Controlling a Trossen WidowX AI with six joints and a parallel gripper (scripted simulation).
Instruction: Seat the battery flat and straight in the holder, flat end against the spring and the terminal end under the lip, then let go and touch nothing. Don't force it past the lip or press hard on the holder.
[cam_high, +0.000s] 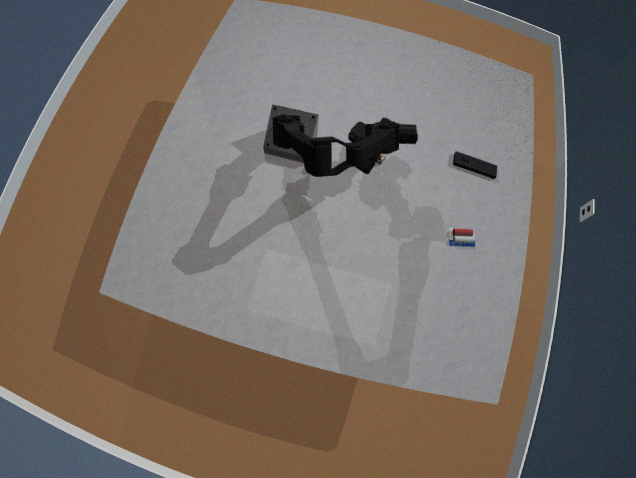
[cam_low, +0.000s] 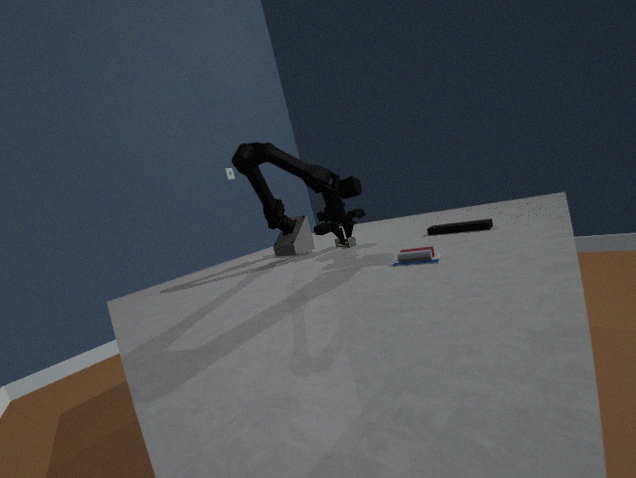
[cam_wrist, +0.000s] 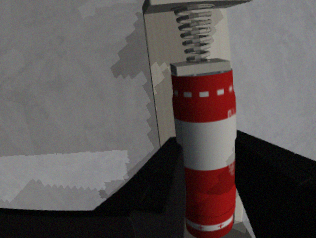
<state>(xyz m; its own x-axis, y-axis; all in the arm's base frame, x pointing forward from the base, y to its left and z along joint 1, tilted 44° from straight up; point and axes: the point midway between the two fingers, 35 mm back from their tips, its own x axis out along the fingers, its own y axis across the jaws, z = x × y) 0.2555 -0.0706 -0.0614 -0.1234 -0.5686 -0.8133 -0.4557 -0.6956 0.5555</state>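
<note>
My gripper tip is now 1 cm below the red-and-white battery. Round my gripper tip: flat black bar (36 cm ahead, 3 cm to the left, 1 cm above).
</note>
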